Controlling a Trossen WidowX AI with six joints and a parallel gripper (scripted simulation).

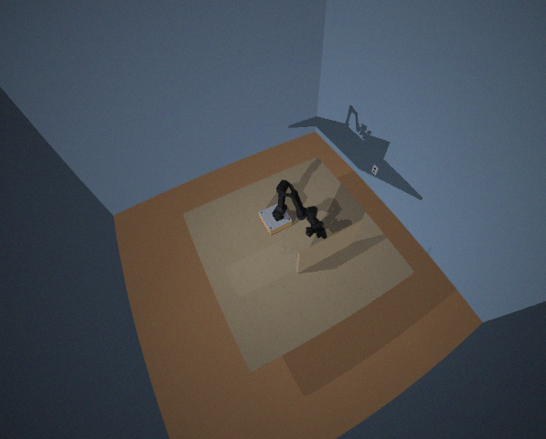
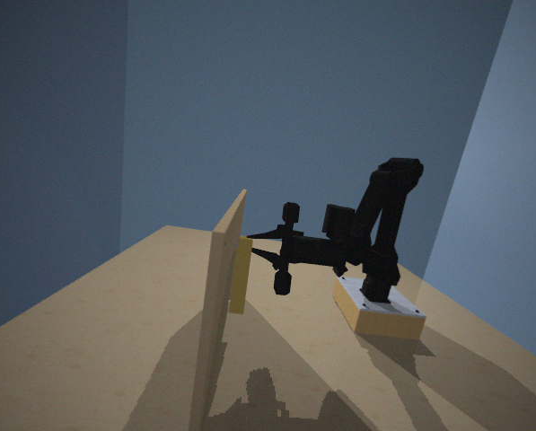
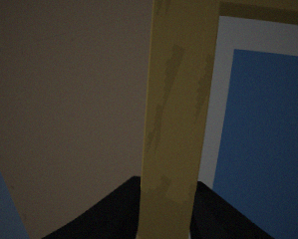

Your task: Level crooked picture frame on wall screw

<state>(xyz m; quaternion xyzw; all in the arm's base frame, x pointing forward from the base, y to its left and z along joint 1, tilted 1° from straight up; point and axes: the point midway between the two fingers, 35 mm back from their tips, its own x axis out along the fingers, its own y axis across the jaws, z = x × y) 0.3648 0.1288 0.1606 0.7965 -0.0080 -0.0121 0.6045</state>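
The picture frame is 50 mm below my gripper tip, 10 mm to the left of it and 10 mm ahead of it. Round my gripper tip: wooden wall panel 70 mm below, 20 mm ahead, 10 mm to the left.
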